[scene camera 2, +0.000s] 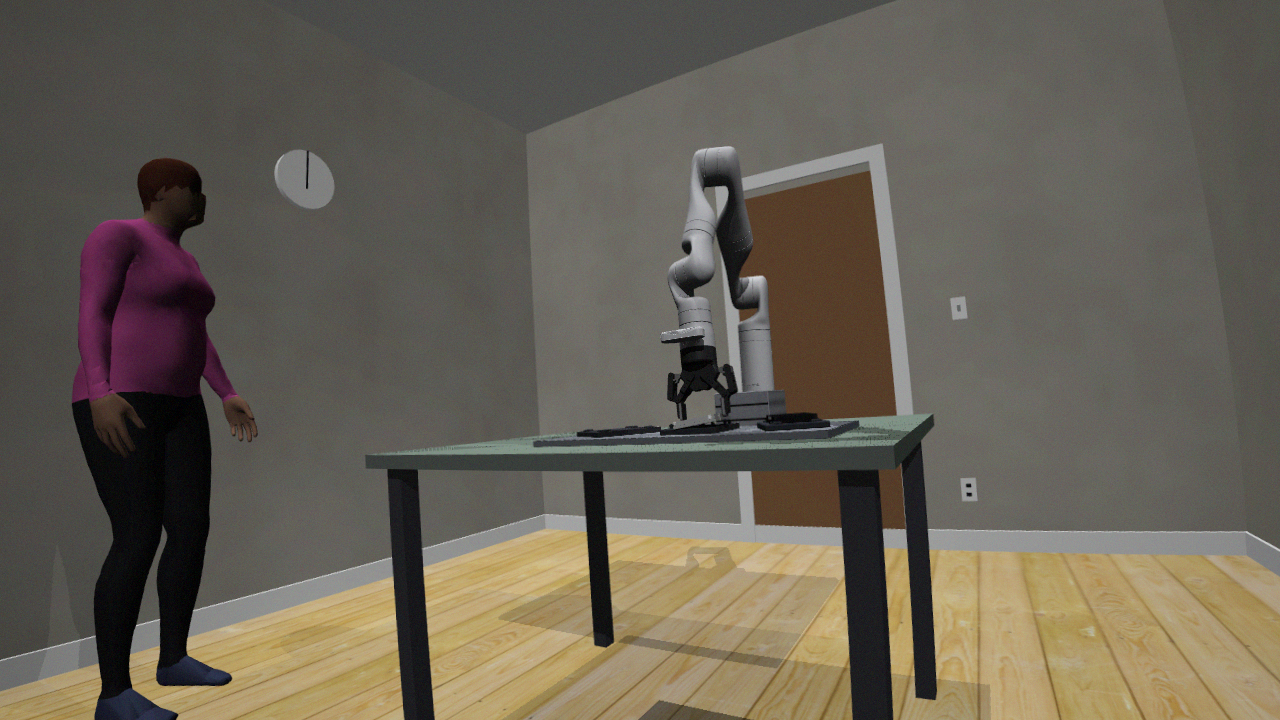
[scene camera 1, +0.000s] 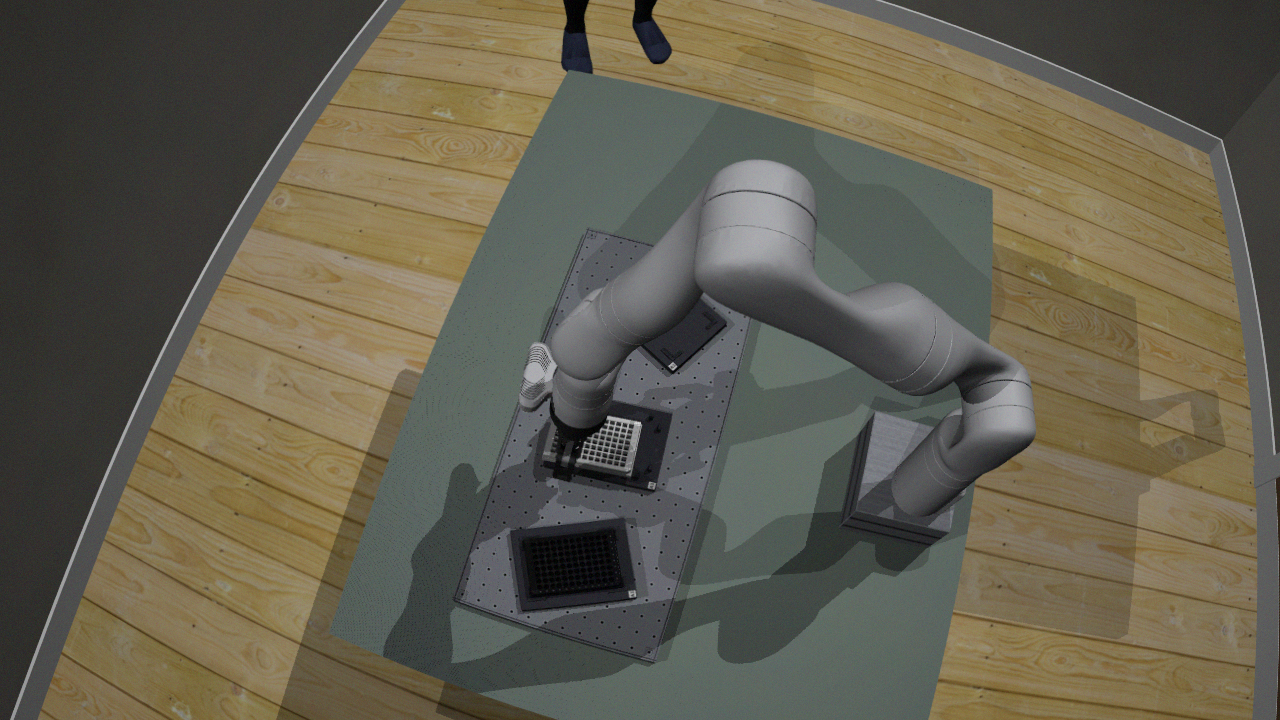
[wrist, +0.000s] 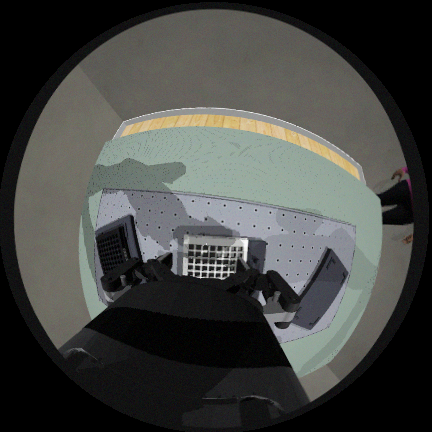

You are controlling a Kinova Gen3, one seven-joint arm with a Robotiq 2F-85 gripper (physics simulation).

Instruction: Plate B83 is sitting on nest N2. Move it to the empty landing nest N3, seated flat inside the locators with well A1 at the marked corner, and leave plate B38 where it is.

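The white gridded plate (scene camera 1: 617, 445) (scene camera 2: 693, 423) (wrist: 215, 255) lies on the middle nest (scene camera 1: 659, 447) (wrist: 257, 255), with a strip of dark nest bare along one side; whether it sits flat is unclear. My gripper (scene camera 2: 704, 413) (wrist: 203, 263) is open and empty, low over this plate. In the wrist view the left fingertip is outside the plate's left edge and the right one overlaps its right edge. The black plate (scene camera 1: 571, 562) (wrist: 111, 252) sits on another nest (scene camera 1: 517, 559) (wrist: 132, 232). The empty nest (scene camera 1: 684, 338) (scene camera 2: 617, 431) (wrist: 320, 295) stands rotated. No plate labels are readable.
The nests stand on a perforated grey board (scene camera 1: 689, 483) (wrist: 295, 240) on the green table (scene camera 1: 501, 295) (scene camera 2: 483, 454) (wrist: 225, 150). The arm base (scene camera 1: 881, 474) is right of the board. A person (scene camera 2: 152, 331) stands beyond one table end.
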